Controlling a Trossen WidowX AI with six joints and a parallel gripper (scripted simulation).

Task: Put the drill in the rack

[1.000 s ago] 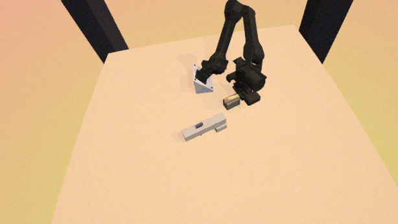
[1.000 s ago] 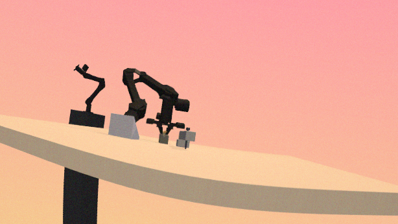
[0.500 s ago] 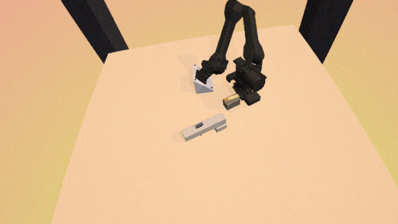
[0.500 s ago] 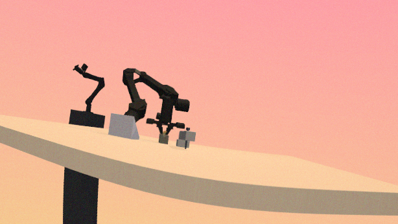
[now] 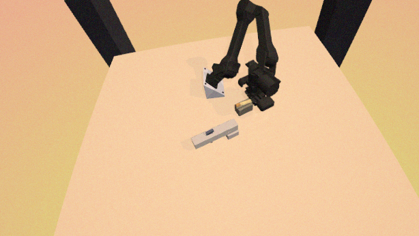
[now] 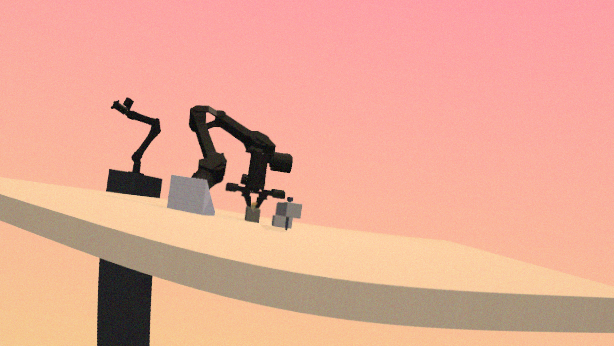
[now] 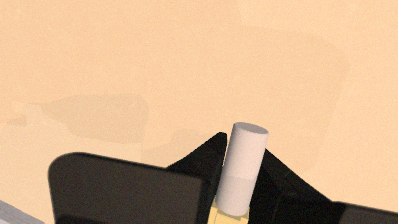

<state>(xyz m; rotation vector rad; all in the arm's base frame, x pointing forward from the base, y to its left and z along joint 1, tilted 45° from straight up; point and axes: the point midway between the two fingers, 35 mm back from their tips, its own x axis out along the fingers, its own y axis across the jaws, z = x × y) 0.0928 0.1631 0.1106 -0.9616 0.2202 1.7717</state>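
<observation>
Now: the pale cylindrical drill 2 cm ahead of my gripper tip, 4 cm to the right of it and 4 cm above it. Also, from my gripper tip: blue key (18 cm ahead, 18 cm to the right, 5 cm above); grey housing block (17 cm ahead, 16 cm to the right, 4 cm above); notched rack (2 cm ahead, 5 cm to the right, 1 cm above).
</observation>
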